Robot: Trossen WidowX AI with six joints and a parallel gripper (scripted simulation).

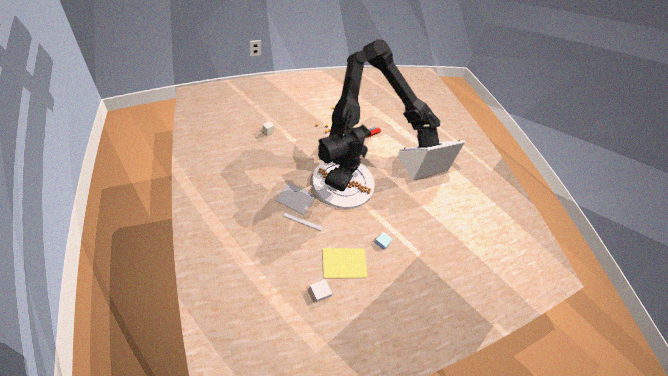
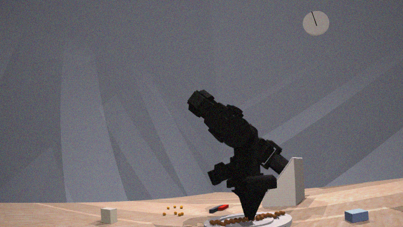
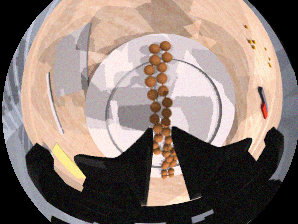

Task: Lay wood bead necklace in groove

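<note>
The grey sheet is 160 mm ahead of my gripper tip, 20 mm to the left of it and 10 mm below it. The rest, counted from my gripper tip: yellow sheet: 260 mm to the left, 90 mm ahead, 10 mm below; then blue block: 230 mm to the left, 40 mm behind, 10 mm below; then stick: 160 mm ahead, 100 mm to the left, 10 mm below.
</note>
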